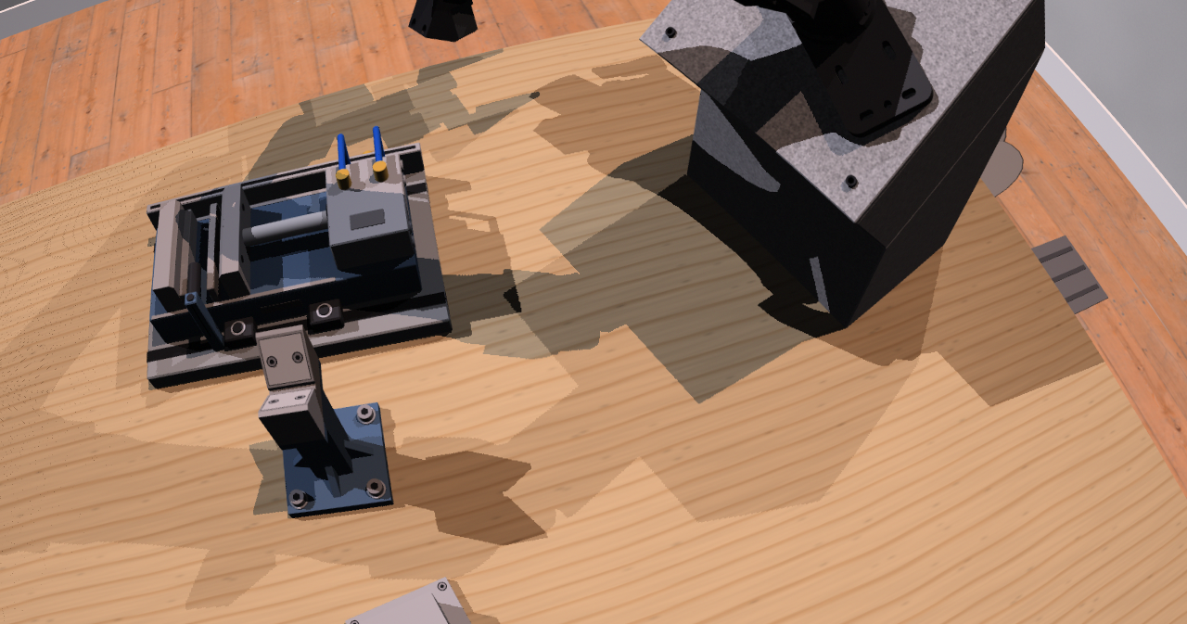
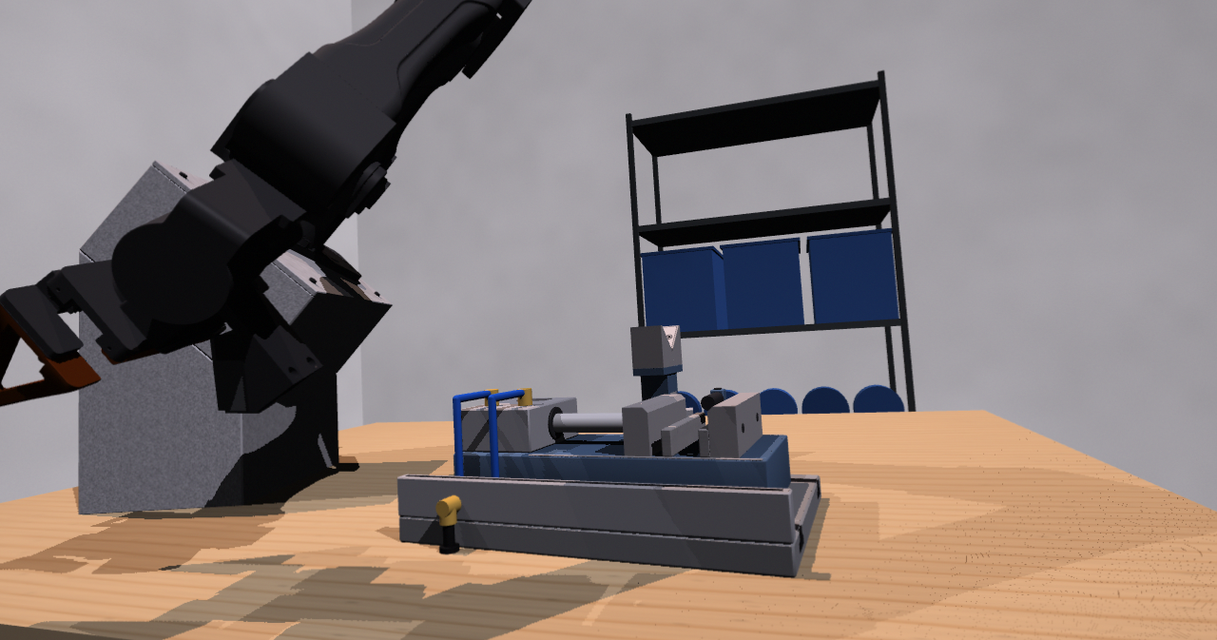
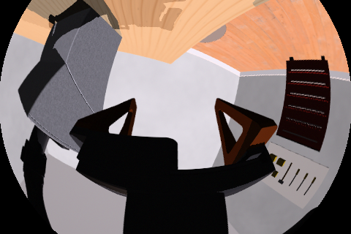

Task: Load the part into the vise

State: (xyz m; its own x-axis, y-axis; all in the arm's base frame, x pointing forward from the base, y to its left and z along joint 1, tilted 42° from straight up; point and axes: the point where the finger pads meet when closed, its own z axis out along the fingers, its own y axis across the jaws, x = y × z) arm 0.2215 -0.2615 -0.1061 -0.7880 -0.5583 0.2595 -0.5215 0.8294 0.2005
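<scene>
Now: the grey part 18 cm ahead of my hand, 62 cm to the left of it and 12 cm below it. From my hand the other things lie so: moving jaw: 33 cm ahead, 28 cm to the left, 7 cm below; cylinder rod: 27 cm ahead, 27 cm to the left, 7 cm below; vise: 29 cm ahead, 28 cm to the left, 11 cm below.
</scene>
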